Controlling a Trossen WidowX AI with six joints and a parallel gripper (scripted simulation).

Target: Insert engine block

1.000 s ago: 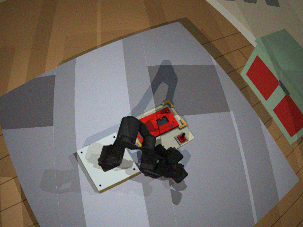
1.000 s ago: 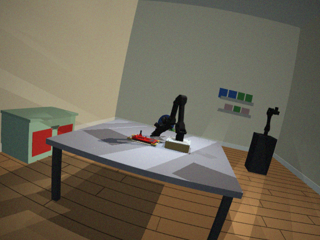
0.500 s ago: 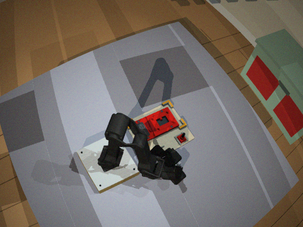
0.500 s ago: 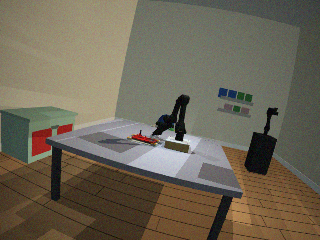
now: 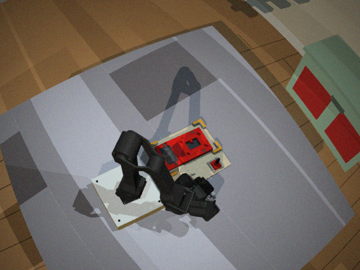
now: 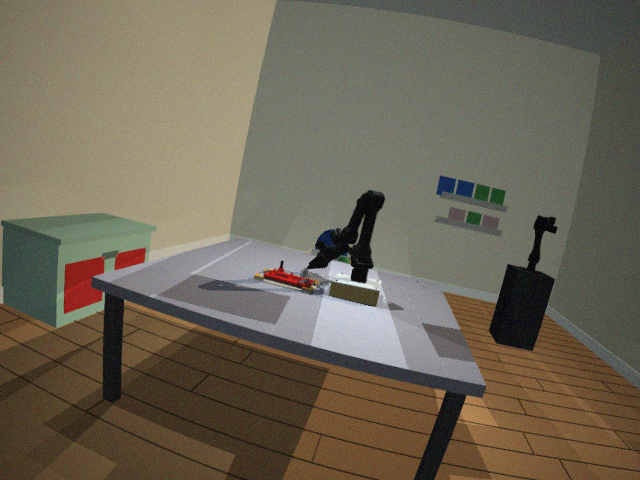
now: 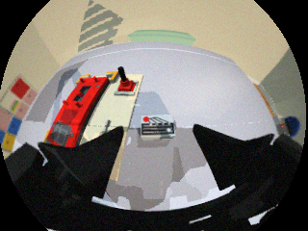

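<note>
The grey engine block is 10 mm ahead of my gripper tip and 30 mm below it. The rest, counted from my gripper tip: grey strip: 40 mm ahead, 180 mm to the left, 40 mm below.
</note>
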